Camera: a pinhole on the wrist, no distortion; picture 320 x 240 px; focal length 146.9 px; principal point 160.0 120.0 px. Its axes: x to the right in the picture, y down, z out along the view. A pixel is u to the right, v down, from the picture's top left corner.
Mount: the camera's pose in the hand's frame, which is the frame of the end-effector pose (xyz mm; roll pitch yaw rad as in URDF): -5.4 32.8 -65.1 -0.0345 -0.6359 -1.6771
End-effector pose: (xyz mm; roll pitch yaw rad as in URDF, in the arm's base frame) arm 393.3 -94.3 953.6 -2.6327 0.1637 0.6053
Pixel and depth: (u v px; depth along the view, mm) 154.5 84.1 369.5
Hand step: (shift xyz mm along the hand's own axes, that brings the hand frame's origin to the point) -57.8 272.0 226.3
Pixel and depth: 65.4 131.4 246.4
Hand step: 51.1 301.8 38.3
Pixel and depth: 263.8 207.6 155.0
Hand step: 92.0 24.4 122.0
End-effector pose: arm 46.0 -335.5 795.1 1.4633 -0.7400 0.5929
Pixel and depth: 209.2 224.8 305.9
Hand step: 232.0 102.7 235.7
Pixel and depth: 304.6 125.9 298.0
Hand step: 10.4 -28.6 348.4
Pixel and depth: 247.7 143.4 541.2
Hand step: 105.1 80.9 559.6
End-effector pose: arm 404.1 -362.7 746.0 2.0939 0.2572 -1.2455
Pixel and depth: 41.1 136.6 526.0
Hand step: 141.0 674.4 103.3
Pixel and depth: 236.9 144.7 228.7
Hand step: 44.8 66.3 188.8
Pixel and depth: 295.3 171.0 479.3
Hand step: 168.5 -60.3 577.8
